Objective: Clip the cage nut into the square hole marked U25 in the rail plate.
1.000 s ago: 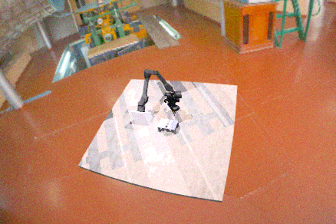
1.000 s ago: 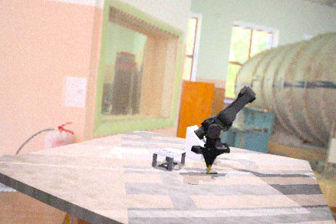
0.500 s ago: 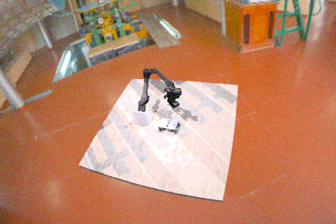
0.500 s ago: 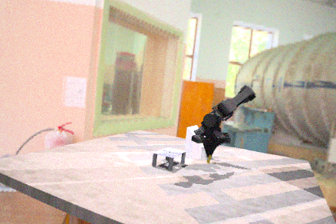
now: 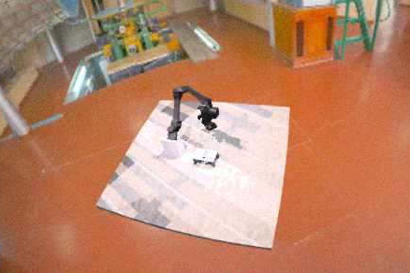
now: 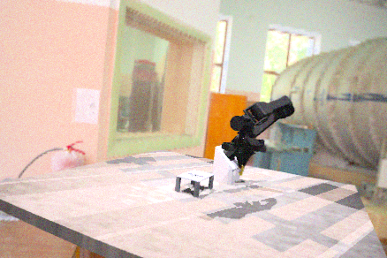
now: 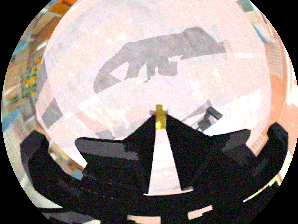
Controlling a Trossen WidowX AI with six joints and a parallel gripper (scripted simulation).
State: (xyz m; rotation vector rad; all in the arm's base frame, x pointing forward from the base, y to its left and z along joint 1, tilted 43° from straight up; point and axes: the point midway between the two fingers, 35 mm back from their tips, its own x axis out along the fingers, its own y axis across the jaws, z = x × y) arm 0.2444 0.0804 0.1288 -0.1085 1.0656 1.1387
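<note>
The label lies 190 mm to the right of my gripper tip, 60 mm below it and 50 mm ahead of it. Also, from my gripper tip: small yellow cage nut: 10 mm below.
</note>
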